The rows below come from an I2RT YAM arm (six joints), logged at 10 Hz.
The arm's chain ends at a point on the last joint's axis. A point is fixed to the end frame.
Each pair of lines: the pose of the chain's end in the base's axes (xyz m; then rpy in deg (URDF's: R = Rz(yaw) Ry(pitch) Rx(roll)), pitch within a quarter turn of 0, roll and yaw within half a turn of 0), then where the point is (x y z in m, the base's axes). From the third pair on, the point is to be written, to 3 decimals.
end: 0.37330, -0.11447, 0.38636, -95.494, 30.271, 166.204
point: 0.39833 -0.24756 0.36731
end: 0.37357, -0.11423, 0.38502, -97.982, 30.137, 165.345
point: 0.39966 -0.24636 0.36124
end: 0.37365, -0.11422, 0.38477, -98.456, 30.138, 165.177
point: 0.400 -0.246 0.360
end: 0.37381, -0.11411, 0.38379, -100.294, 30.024, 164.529
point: 0.401 -0.245 0.356
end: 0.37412, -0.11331, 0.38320, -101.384, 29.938, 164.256
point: 0.402 -0.244 0.353
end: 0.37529, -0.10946, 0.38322, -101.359, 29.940, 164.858
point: 0.404 -0.240 0.353
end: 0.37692, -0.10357, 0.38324, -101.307, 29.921, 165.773
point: 0.408 -0.233 0.353
